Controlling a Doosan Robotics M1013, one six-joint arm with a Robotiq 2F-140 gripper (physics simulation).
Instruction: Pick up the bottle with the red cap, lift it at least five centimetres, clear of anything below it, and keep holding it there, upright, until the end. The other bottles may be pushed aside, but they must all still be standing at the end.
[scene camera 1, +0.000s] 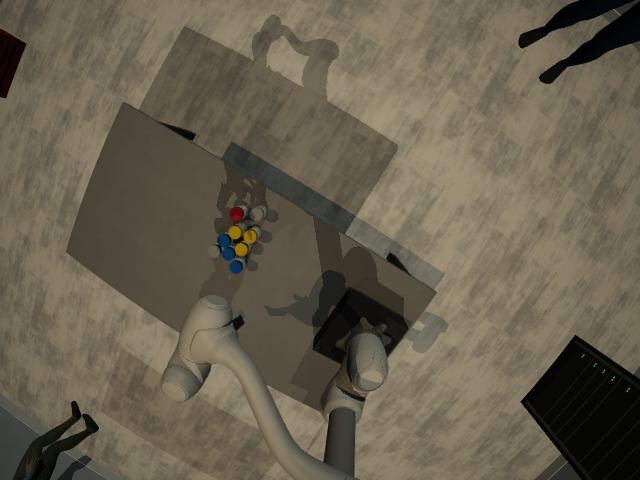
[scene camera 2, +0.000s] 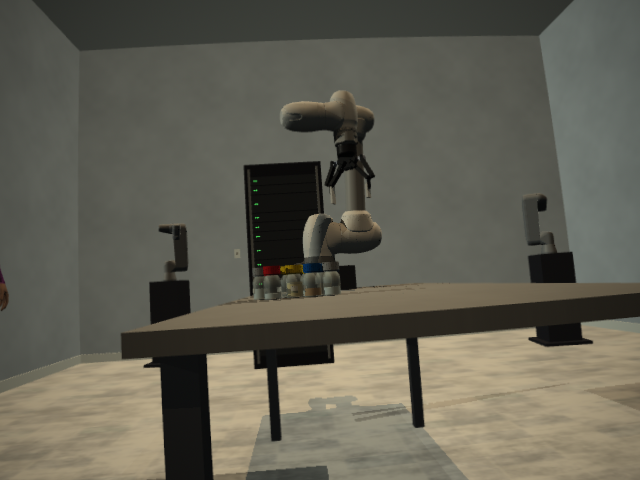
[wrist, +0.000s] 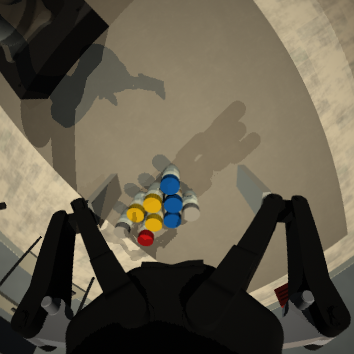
In view: my gripper (scene camera 2: 350, 200).
My gripper also shows in the wrist view (wrist: 176, 179).
